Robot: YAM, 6 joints.
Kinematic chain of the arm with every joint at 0, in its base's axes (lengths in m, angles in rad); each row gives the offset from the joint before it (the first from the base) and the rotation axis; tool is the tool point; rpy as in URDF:
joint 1: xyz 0 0 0.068 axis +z
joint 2: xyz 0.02 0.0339 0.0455 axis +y
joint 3: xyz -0.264 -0.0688 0 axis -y
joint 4: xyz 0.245 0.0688 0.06 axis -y
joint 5: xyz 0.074 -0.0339 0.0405 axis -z
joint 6: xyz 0.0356 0 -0.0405 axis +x
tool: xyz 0 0 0 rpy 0 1.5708 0
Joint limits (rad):
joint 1: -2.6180..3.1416
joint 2: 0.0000..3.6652
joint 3: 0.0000..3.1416
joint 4: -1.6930..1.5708
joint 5: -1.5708..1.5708
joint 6: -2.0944..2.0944
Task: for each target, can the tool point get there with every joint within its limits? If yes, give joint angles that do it. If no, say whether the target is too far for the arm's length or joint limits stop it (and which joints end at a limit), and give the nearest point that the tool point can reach.
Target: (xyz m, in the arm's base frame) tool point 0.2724 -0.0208 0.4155
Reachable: yes | joints -0.0182 1.1845 1.0513 0.4261 0.4612 0.6580
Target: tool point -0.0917 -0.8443 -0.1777
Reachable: no: too far | nearest point -0.0659 -0.6069 -0.0939 | short by 0.253 m
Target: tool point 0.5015 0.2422 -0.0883
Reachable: yes | joints 0.4791 3.0534 2.0338 0.5507 0.4749 -0.0219
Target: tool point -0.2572 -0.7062 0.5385
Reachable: no: too far | nearest point -0.1920 -0.5273 0.4279 | short by 0.220 m
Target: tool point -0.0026 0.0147 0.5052
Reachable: yes | joints 1.1613 0.5264 1.3688 -0.5013 -0.2338 0.8205
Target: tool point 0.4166 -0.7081 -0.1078
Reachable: no: too far | nearest point 0.3161 -0.5372 -0.0531 | short by 0.206 m
